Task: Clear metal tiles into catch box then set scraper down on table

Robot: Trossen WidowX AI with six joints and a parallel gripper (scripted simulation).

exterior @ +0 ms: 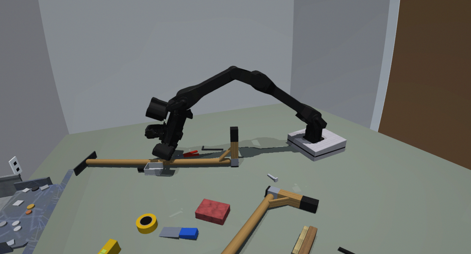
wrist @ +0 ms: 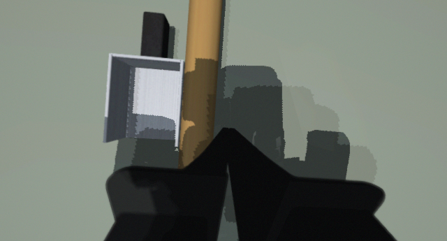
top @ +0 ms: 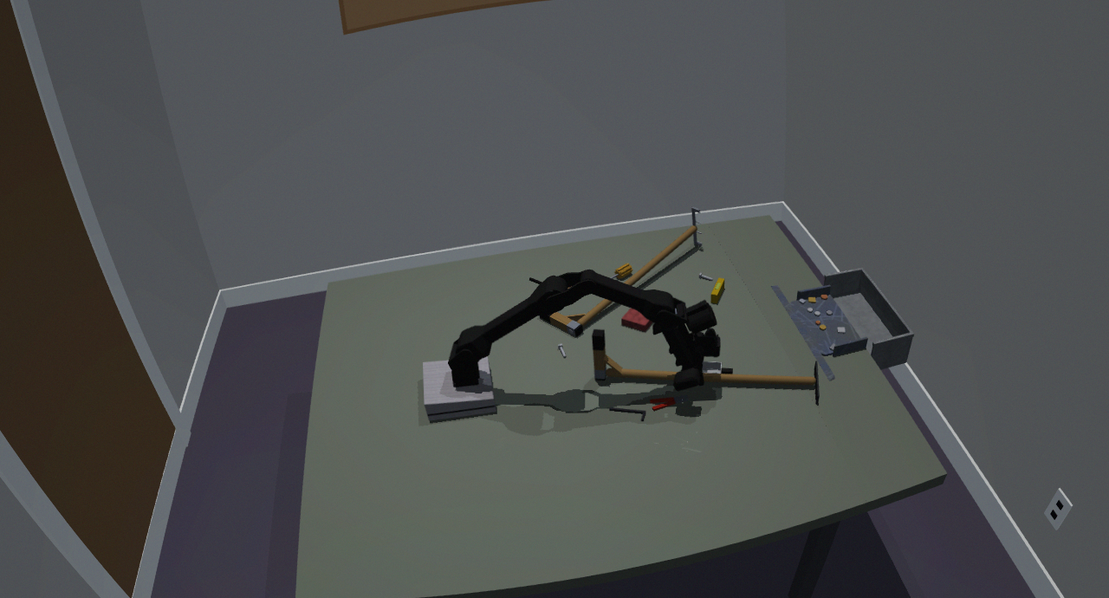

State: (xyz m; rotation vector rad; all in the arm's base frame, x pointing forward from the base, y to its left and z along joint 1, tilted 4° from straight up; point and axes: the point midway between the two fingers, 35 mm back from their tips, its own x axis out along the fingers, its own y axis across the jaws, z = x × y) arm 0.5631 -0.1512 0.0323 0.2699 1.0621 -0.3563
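The long scraper is 50 mm above my gripper tip, 20 mm ahead of it and 10 mm to the left of it. Also, from my gripper tip: hex key 190 mm behind, 40 mm to the right, 10 mm below; metal bracket 60 mm ahead, 40 mm to the left, 10 mm below; tape roll 290 mm to the left, 80 mm ahead.
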